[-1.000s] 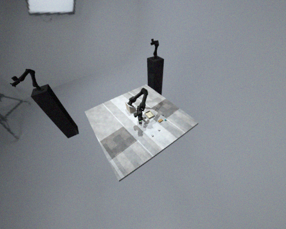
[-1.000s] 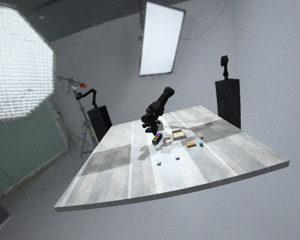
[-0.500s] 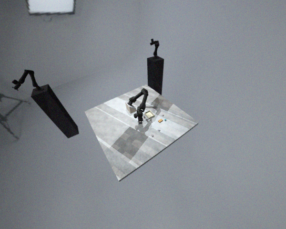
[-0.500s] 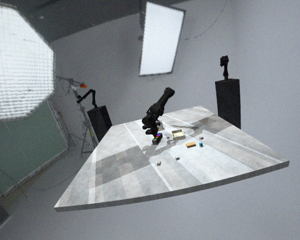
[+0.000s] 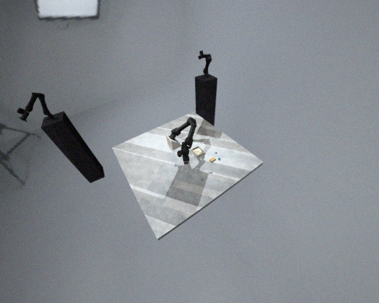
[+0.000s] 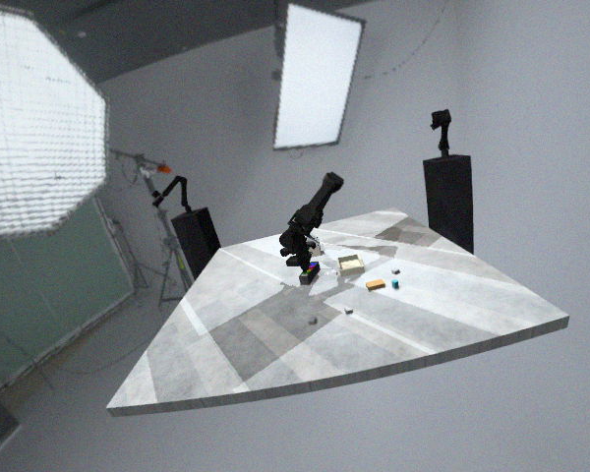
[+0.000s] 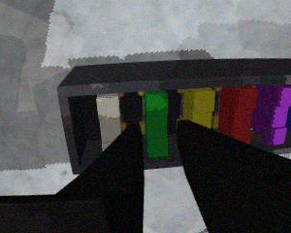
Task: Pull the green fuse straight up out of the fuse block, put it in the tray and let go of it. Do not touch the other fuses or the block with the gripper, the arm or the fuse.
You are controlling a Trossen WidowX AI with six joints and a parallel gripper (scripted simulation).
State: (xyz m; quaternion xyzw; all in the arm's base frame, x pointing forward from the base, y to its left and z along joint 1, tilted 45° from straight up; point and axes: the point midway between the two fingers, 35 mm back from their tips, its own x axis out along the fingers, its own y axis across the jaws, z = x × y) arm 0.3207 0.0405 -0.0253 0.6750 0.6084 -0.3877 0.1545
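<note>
Right now the green fuse is 2 cm below my gripper tip. Also, from my gripper tip: tray (19 cm to the left, 5 cm behind, 4 cm below).
</note>
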